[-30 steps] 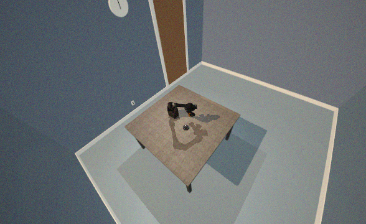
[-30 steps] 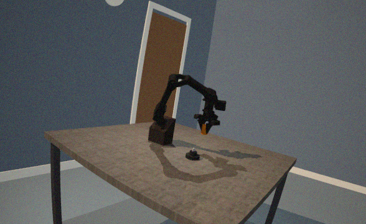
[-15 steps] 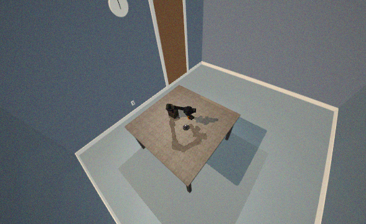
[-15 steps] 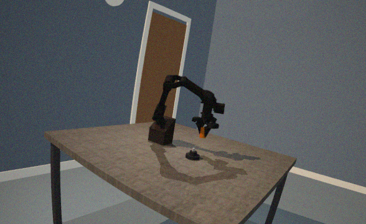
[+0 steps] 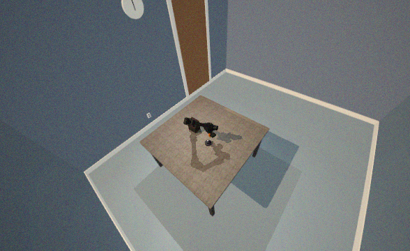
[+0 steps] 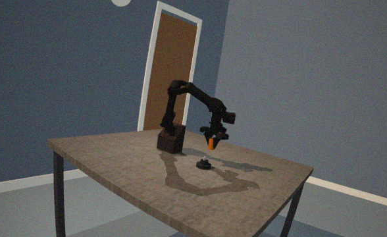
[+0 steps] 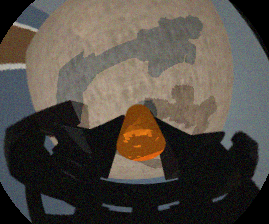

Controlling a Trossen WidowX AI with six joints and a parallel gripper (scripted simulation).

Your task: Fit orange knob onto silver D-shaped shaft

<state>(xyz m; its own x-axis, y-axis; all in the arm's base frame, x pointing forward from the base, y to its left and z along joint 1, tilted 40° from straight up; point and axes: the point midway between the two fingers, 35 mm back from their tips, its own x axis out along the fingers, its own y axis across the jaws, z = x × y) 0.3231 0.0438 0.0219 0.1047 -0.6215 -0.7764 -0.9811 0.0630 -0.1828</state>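
The dark round pedestal lies 10 mm ahead of my gripper tip, 60 mm to the right of it and 80 mm below it. Round my gripper tip: orange knob 30 mm above.
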